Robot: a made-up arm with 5 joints.
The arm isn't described. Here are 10 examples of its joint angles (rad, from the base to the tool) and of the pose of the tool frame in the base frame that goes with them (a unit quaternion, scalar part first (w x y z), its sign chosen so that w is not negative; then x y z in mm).
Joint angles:
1: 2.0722 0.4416 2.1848 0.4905 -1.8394
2: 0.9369 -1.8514 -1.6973 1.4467 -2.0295
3: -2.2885 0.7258 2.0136 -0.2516 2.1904
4: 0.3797 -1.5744 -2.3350 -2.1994 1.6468
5: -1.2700 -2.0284 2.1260 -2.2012 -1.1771
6: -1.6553 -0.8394 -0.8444 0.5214 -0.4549
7: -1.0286 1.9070 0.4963 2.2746 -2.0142
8: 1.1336 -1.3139 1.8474 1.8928 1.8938
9: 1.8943 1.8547 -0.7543 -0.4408 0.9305
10: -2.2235 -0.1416 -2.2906 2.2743 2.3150
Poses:
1: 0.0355 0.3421 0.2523 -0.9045 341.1 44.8 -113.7
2: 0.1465 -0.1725 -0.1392 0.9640 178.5 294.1 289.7
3: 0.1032 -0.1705 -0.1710 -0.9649 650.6 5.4 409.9
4: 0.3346 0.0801 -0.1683 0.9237 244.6 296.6 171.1
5: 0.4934 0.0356 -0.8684 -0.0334 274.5 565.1 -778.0
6: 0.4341 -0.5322 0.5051 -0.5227 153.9 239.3 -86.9
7: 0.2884 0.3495 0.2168 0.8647 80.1 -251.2 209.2
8: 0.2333 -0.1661 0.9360 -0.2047 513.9 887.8 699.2
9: 0.6507 -0.4858 -0.5506 0.1934 -327.2 -47.3 216.3
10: 0.3352 -0.8681 0.0909 0.3547 -121.2 -125.4 564.9
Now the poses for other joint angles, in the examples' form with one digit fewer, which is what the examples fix.
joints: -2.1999 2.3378 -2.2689 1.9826 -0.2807
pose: 0.371 -0.008 -0.928 -0.033 -352 6 -685
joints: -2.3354 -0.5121 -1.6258 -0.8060 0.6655
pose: 0.219 -0.829 0.428 -0.286 -6 234 -11
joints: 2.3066 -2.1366 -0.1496 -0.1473 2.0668
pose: 0.407 0.779 -0.080 0.470 -446 -183 163
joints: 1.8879 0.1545 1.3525 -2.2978 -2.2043
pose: 0.728 -0.661 -0.039 -0.178 -140 554 -114
